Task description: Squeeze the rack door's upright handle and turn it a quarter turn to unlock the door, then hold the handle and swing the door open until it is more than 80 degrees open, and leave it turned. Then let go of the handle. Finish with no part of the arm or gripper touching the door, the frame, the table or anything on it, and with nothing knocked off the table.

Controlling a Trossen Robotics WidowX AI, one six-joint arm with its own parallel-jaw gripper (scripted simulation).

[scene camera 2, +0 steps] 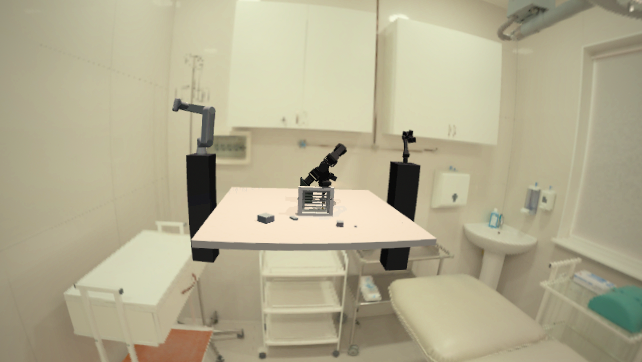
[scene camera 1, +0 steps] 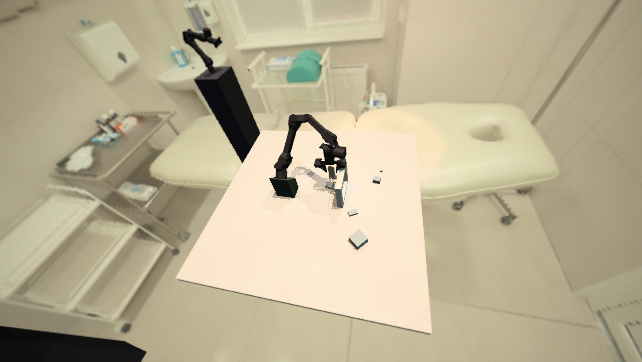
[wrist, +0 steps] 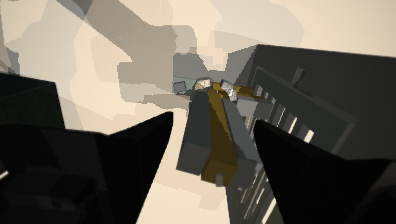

Observation:
The gripper [wrist: 213, 121] is open, with nothing in its grasp. Further things: a rack [scene camera 2: 329, 191].
The rack is seen too in the wrist view [wrist: 340, 103].

